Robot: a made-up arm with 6 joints. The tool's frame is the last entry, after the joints. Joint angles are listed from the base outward. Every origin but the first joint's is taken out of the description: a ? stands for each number. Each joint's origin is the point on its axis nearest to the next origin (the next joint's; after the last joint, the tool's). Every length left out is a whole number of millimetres.
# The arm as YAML. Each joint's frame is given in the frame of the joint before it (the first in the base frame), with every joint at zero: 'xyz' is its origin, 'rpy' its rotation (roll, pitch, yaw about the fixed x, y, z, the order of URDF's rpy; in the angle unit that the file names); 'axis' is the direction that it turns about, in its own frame. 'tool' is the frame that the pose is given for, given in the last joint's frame.
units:
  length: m
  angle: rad
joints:
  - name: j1
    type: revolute
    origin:
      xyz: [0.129, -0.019, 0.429]
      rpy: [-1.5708, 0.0, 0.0]
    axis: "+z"
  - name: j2
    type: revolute
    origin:
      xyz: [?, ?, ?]
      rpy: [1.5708, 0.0, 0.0]
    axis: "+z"
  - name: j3
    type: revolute
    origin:
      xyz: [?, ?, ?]
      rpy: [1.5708, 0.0, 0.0]
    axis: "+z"
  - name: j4
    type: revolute
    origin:
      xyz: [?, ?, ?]
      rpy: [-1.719, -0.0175, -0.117]
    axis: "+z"
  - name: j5
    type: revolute
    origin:
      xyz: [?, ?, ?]
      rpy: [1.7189, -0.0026, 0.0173]
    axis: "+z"
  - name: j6
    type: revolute
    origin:
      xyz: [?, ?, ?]
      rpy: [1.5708, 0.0, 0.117]
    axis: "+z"
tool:
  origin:
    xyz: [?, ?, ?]
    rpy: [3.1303, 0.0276, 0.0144]
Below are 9 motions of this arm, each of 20 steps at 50 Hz.
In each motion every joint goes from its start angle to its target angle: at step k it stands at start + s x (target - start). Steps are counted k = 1, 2, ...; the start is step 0. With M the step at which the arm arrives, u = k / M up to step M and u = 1 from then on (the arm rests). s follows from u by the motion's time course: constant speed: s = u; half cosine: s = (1 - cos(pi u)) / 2; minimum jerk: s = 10 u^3 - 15 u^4 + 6 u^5.
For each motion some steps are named. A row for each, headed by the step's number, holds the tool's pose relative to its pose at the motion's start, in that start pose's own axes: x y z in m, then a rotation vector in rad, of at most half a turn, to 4 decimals.
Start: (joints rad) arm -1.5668 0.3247 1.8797 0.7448 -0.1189 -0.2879
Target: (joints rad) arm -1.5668 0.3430 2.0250 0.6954 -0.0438 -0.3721
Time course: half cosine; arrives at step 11
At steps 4, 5, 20:
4: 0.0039 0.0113 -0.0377 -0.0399 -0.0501 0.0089
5: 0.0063 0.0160 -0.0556 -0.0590 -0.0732 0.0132
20: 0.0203 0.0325 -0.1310 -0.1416 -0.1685 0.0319

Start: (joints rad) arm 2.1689 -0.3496 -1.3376 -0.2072 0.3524 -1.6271
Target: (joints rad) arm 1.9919 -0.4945 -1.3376 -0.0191 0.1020 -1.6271
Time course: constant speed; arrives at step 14
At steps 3, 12, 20:
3: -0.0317 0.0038 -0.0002 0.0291 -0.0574 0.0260
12: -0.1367 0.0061 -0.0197 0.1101 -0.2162 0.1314
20: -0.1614 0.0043 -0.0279 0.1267 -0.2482 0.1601

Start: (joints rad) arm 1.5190 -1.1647 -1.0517 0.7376 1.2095 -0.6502
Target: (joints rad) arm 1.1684 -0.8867 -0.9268 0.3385 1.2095 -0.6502
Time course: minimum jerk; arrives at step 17
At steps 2, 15, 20:
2: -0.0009 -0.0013 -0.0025 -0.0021 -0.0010 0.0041
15: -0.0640 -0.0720 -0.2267 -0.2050 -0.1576 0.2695
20: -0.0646 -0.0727 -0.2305 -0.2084 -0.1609 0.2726

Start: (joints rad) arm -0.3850 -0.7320 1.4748 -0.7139 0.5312 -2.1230
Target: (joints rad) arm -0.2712 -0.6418 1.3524 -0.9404 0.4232 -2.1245
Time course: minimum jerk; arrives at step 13
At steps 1, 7, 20:
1: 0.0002 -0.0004 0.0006 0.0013 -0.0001 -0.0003
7: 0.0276 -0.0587 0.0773 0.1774 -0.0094 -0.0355
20: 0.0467 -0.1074 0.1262 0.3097 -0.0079 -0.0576

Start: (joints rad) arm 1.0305 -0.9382 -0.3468 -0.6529 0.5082 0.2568
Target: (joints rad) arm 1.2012 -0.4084 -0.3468 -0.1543 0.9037 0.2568
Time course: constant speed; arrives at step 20
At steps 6, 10, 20:
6: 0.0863 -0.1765 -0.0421 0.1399 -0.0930 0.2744
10: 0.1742 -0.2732 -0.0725 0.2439 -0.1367 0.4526
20: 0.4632 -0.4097 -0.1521 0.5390 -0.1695 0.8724

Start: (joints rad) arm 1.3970 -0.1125 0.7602 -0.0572 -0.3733 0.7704
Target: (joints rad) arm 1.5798 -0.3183 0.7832 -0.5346 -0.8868 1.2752
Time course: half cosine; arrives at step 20
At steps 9, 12, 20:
9: -0.1019 0.1309 0.0936 -0.1875 0.1769 -0.4741
12: -0.1323 0.2124 0.1369 -0.2910 0.2681 -0.7322
20: -0.1444 0.3351 0.1874 -0.4430 0.3991 -1.1071

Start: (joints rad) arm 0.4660 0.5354 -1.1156 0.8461 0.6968 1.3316
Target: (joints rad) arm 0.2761 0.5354 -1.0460 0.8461 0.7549 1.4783
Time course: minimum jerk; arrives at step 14
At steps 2, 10, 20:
2: -0.0010 -0.0009 -0.0016 0.0033 -0.0056 -0.0021
10: -0.0283 -0.0300 -0.0602 0.1330 -0.1964 -0.0725
20: -0.0312 -0.0343 -0.0708 0.1576 -0.2278 -0.0834

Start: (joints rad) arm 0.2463 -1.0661 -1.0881 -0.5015 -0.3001 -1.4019
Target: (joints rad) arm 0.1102 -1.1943 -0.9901 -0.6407 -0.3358 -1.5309
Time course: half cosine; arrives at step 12
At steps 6, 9, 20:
6: 0.0391 -0.0061 -0.0304 0.0002 -0.1219 0.0404
9: 0.0693 -0.0098 -0.0440 0.0033 -0.2086 0.0684
20: 0.0822 -0.0111 -0.0477 0.0052 -0.2447 0.0798

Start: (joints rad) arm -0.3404 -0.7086 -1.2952 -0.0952 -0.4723 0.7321
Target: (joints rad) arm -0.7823 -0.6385 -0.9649 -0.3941 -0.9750 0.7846
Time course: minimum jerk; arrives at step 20
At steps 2, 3, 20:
2: 0.0008 0.0014 -0.0023 0.0014 -0.0011 -0.0004
3: 0.0025 0.0045 -0.0071 0.0046 -0.0032 -0.0012
20: 0.1250 0.2114 -0.1755 0.2438 -0.0264 0.0483

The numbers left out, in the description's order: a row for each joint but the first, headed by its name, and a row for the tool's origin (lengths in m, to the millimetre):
j2: -0.024 0.147 0.0
j3: 0.101 -0.257 0.0
j4: -0.006 -0.078 0.0
j5: -0.456 0.034 0.0
j6: -0.314 0.012 0.0
tool: 0.01 -0.02 0.0

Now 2 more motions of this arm.
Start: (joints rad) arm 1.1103 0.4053 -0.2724 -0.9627 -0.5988 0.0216
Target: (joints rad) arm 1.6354 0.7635 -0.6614 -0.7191 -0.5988 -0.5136
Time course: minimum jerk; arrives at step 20
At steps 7, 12, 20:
7: -0.0261 -0.0771 0.0778 -0.1926 0.1501 0.2133
12: -0.0180 -0.1747 0.2749 -0.4835 0.5175 0.6247
20: 0.0385 -0.1932 0.4266 -0.6249 0.8363 0.9080

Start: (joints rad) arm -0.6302 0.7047 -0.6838 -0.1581 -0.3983 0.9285
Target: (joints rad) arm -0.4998 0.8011 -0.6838 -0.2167 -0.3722 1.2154
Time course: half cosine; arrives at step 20
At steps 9, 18, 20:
9: 0.0130 -0.0042 0.0185 -0.0333 0.0002 -0.0936
18: 0.0309 -0.0086 0.0413 -0.0741 -0.0054 -0.2142
20: 0.0317 -0.0088 0.0423 -0.0758 -0.0058 -0.2195

